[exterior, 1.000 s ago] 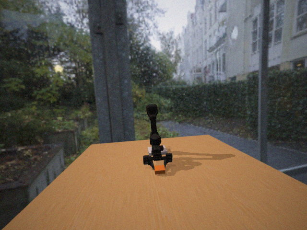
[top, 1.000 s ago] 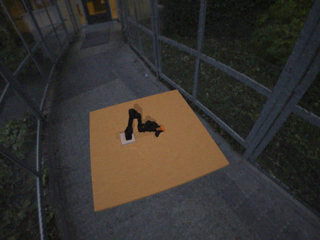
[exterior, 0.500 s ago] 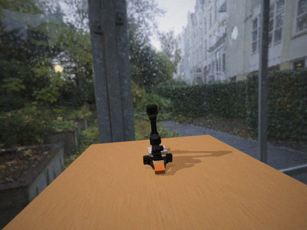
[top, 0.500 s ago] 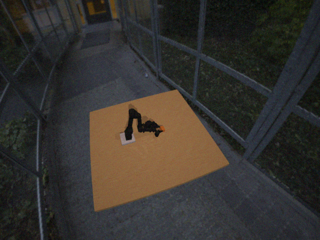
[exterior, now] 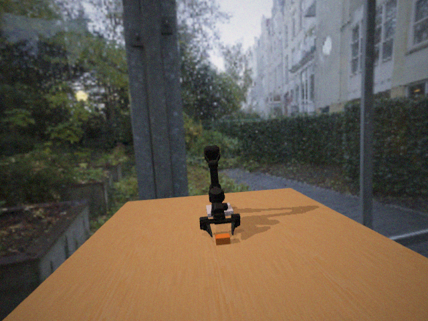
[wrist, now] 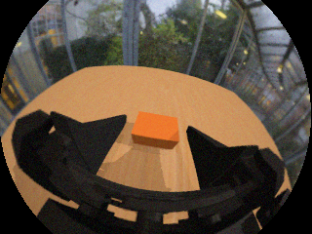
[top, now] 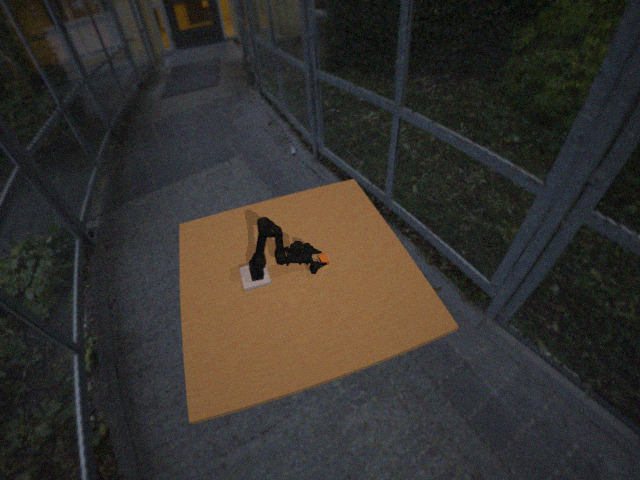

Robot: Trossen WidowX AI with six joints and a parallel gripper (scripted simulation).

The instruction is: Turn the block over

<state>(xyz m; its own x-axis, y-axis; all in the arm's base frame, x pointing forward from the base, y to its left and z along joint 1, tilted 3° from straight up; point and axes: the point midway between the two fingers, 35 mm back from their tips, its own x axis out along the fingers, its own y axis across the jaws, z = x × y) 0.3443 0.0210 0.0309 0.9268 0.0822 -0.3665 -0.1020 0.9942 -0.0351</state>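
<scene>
The orange block lies 2 cm below my gripper tip.
</scene>
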